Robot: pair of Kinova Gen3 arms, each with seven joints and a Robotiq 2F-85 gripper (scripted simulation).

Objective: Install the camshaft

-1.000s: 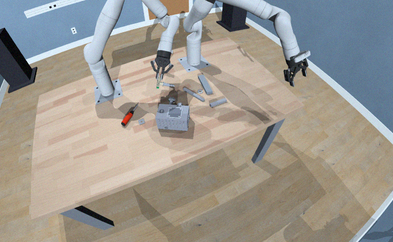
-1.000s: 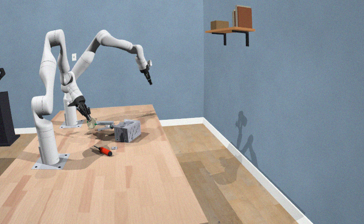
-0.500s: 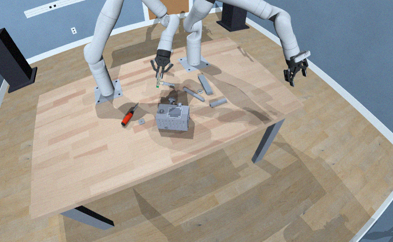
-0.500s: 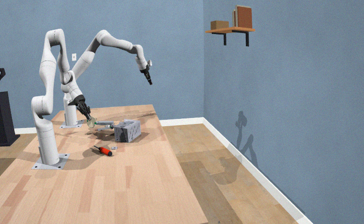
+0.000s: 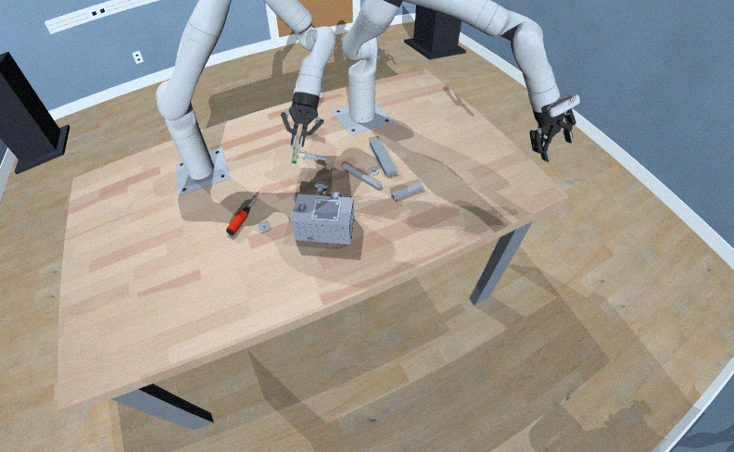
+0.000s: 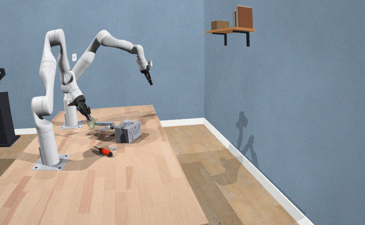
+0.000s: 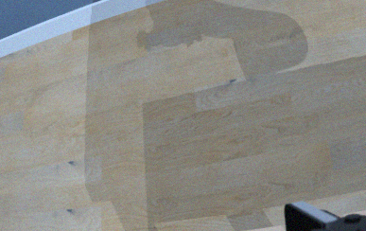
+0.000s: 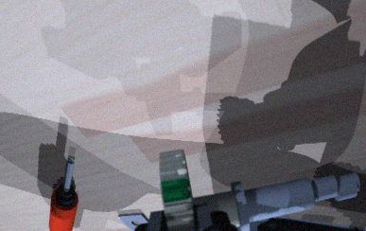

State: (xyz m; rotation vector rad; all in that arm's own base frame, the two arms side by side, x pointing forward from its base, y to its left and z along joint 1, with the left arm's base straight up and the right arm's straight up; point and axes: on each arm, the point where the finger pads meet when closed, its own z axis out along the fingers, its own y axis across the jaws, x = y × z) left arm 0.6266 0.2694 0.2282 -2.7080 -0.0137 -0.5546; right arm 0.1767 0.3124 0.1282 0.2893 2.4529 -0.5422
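Observation:
Now: right hand 13 cm short of the small crank gear, 7 cm above it and 1 cm to the right of it. Also, from my right hand: short bar 25 cm to the left, 22 cm ahead, 12 cm below; then washer 20 cm to the left, 13 cm below, 9 cm ahead.

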